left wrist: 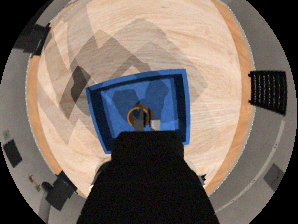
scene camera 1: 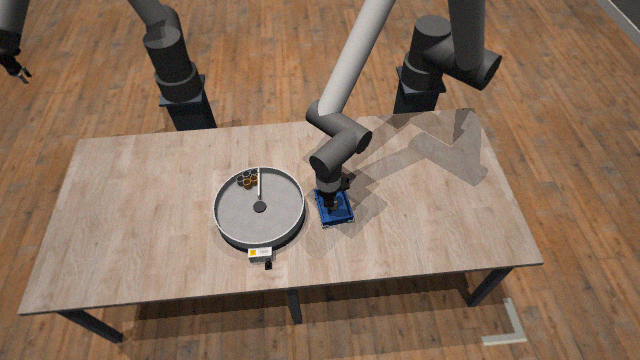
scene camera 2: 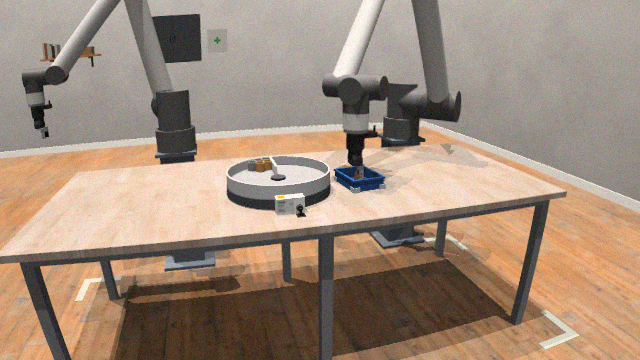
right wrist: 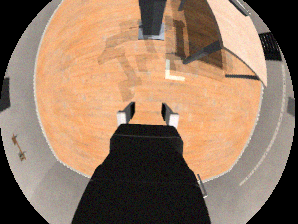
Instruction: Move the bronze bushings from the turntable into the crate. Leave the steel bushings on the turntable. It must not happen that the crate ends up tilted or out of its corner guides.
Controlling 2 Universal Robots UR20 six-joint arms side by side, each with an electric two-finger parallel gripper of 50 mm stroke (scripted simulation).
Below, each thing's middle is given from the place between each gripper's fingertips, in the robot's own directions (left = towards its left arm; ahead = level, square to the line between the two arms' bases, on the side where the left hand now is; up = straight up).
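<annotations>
From my left hand, the blue crate (scene camera 1: 343, 213) is 20 mm behind and 20 mm below. The turntable (scene camera 1: 240, 214) is 10 mm behind that same left hand and 340 mm to the right of it.
</annotations>
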